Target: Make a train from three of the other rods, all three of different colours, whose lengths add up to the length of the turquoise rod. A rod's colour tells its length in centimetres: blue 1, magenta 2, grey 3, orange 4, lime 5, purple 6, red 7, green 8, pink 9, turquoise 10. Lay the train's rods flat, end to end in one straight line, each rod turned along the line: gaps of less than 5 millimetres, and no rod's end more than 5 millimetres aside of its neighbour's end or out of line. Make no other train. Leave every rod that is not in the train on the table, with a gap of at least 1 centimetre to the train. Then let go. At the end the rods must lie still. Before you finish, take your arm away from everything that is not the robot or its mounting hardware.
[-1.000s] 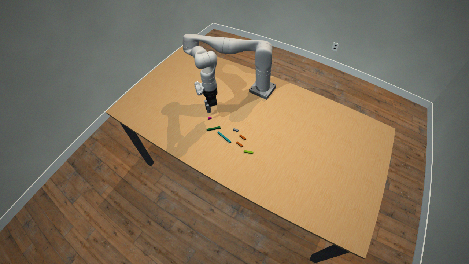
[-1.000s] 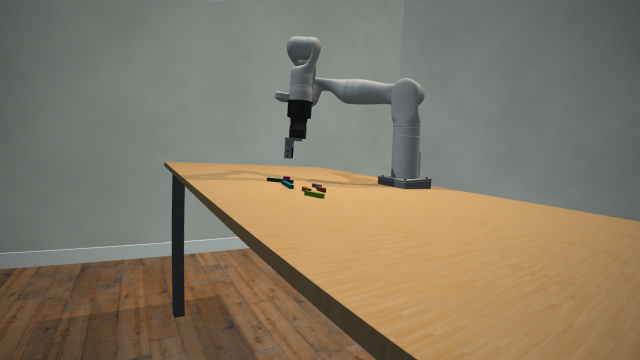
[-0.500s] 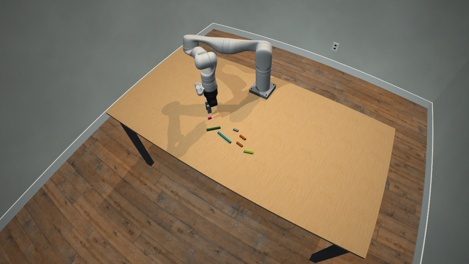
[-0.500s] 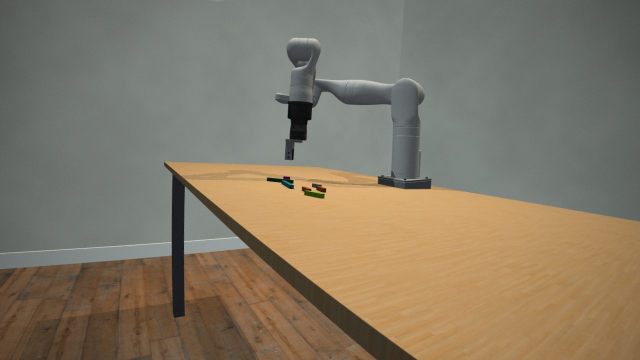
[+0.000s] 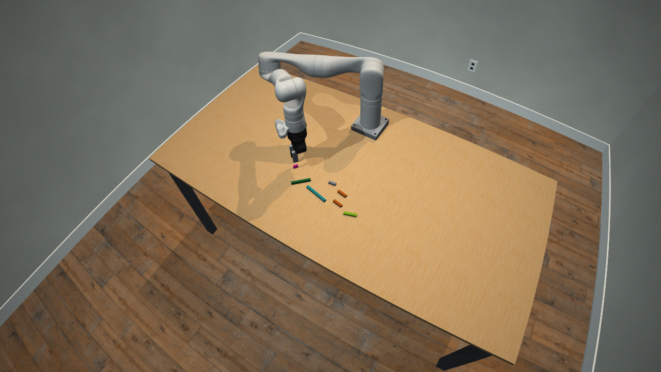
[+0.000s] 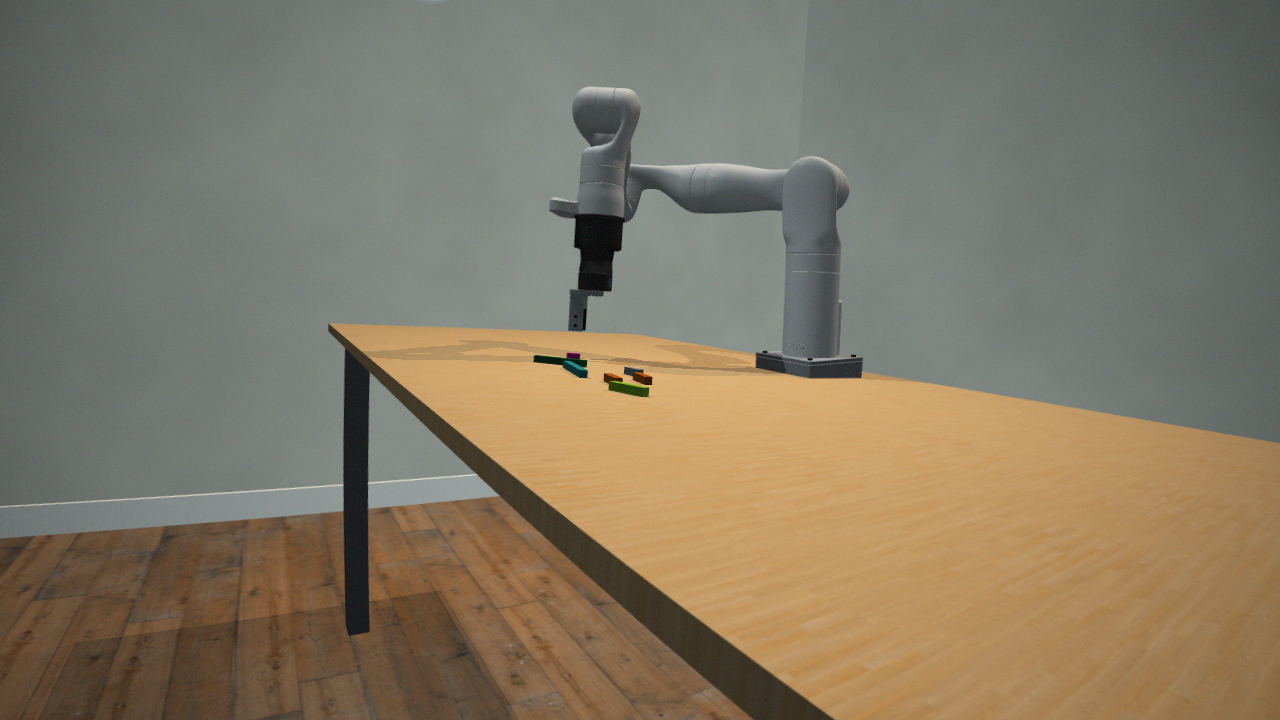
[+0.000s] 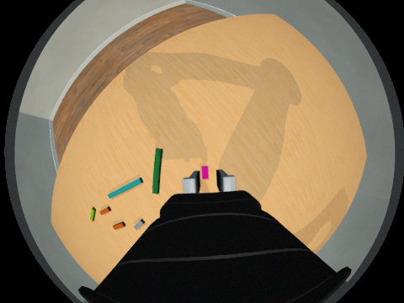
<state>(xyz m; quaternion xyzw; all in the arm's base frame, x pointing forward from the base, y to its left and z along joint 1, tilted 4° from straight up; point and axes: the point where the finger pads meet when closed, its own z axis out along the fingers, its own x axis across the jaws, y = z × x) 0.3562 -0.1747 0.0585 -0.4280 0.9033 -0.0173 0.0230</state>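
The magenta rod lies 6 cm below my hand. Also, from my hand: green rod: 6 cm ahead, 6 cm to the left, 6 cm below; grey rod: 1 cm ahead, 18 cm to the left, 6 cm below; turquoise rod: 8 cm ahead, 15 cm to the left, 6 cm below.
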